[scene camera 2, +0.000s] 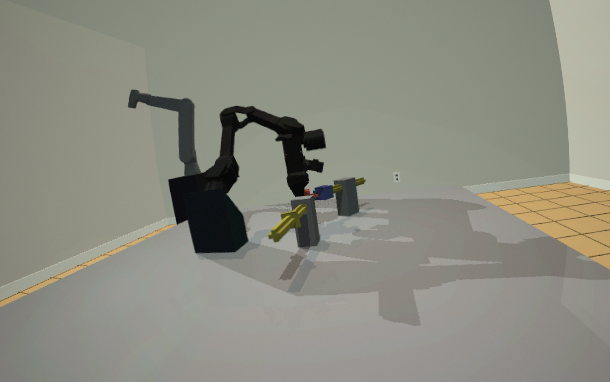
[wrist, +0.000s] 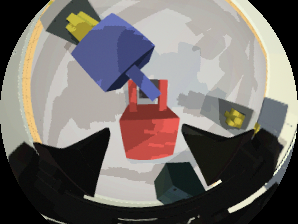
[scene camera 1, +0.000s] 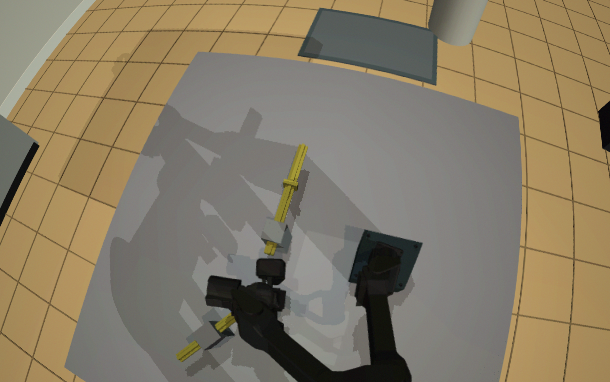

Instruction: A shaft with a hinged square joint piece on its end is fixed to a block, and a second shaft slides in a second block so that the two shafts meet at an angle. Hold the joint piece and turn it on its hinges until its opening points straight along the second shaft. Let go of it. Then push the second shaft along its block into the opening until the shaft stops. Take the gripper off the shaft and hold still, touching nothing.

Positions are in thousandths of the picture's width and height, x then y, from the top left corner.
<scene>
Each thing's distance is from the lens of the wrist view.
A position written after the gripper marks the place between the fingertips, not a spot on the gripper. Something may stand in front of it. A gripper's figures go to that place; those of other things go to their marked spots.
gripper (wrist: 492, 583): 0.10 m
red joint piece (wrist: 502, 587): 0.06 m
</scene>
